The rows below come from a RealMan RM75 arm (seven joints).
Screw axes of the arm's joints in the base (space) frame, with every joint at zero. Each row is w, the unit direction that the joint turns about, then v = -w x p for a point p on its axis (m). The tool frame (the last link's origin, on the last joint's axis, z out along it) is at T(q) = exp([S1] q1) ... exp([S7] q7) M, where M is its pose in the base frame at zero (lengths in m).
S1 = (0, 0, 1, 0, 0, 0)
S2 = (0, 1, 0, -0.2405, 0, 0)
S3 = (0, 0, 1, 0, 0, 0)
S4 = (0, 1, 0, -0.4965, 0, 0)
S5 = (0, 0, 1, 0, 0, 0)
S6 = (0, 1, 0, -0.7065, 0, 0)
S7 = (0, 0, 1, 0, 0, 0)
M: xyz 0 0 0.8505 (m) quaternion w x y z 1 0 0 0
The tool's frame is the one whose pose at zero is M.
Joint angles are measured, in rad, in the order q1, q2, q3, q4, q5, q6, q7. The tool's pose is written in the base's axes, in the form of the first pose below.
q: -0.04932 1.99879 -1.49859 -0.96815 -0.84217 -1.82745 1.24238
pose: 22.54 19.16 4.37 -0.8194 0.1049 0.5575 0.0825
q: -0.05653 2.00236 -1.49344 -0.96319 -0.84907 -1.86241 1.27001
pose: 22.58 18.54 4.41 -0.8159 0.1119 0.5636 0.0649
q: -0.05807 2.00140 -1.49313 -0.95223 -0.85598 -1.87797 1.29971
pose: 22.76 18.24 4.33 -0.8144 0.1261 0.5642 0.0505
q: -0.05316 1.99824 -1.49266 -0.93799 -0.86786 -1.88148 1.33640
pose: 23.00 18.19 4.16 -0.8147 0.1458 0.5601 0.0361
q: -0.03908 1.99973 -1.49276 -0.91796 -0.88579 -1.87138 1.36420
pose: 23.16 18.46 3.71 -0.8161 0.1653 0.5531 0.0253
